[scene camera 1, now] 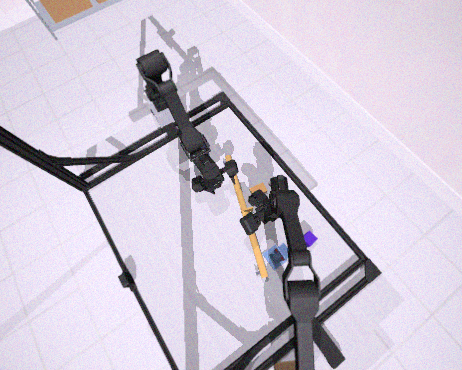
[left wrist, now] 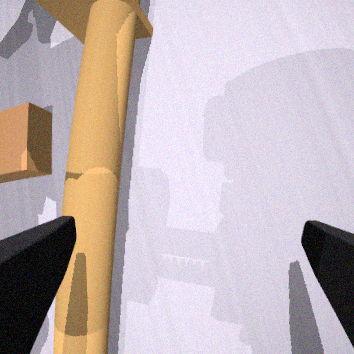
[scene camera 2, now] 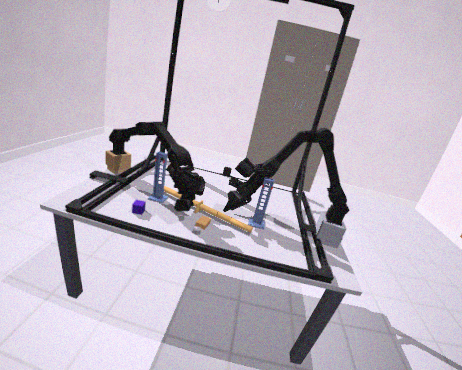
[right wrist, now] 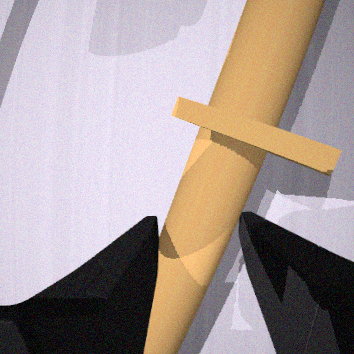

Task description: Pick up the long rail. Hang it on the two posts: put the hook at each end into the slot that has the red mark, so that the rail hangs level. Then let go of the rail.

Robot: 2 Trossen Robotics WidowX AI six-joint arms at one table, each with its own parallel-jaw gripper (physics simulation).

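The long yellow rail lies low along the table, with a crosspiece near its middle. My right gripper is shut on the rail near that crosspiece. My left gripper is open above the rail's other half; in the left wrist view one fingertip overlaps the rail and the other is well off to the right. Two slotted blue posts stand upright: one by my right arm, one by my left arm. Small red marks show near their tops. The second post is hidden in scene camera 1.
An orange block lies close beside the rail's middle. A purple cube lies near the post by my right arm. A black frame runs round the table's edge.
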